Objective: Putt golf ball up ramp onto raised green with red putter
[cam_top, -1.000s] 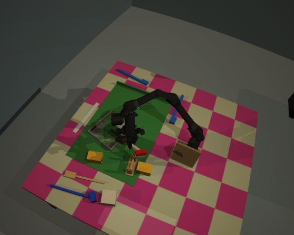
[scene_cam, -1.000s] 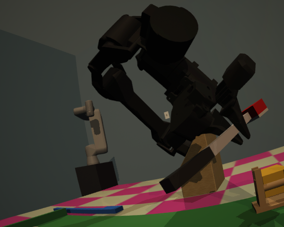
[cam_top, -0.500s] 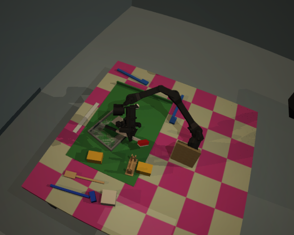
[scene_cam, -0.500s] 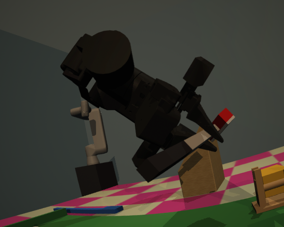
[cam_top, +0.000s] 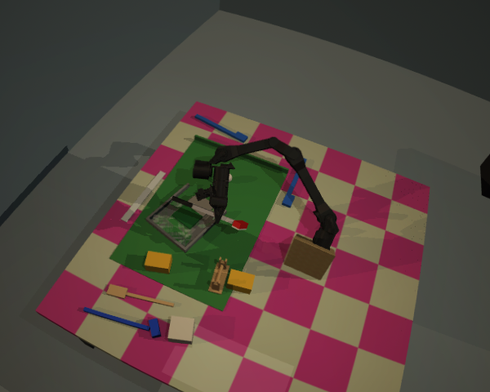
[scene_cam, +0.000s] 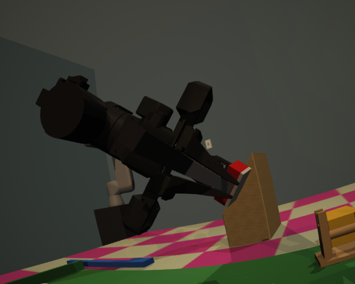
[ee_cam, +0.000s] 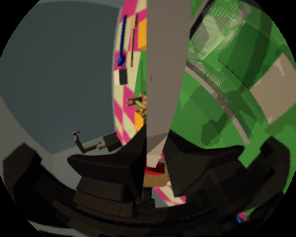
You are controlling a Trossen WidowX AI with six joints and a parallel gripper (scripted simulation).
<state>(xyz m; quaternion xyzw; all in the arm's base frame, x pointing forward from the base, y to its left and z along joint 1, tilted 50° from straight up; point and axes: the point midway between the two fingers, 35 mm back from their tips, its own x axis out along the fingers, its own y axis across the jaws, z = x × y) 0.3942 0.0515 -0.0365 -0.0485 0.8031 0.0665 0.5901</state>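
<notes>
Right now the red putter is 30 mm ahead of my gripper tip, 20 mm above it and 10 mm to the right of it. The rest, counted from my gripper tip: white golf ball 310 mm to the right, 110 mm below, 90 mm ahead; wooden stand 140 mm to the left, 100 mm below, 80 mm behind.
</notes>
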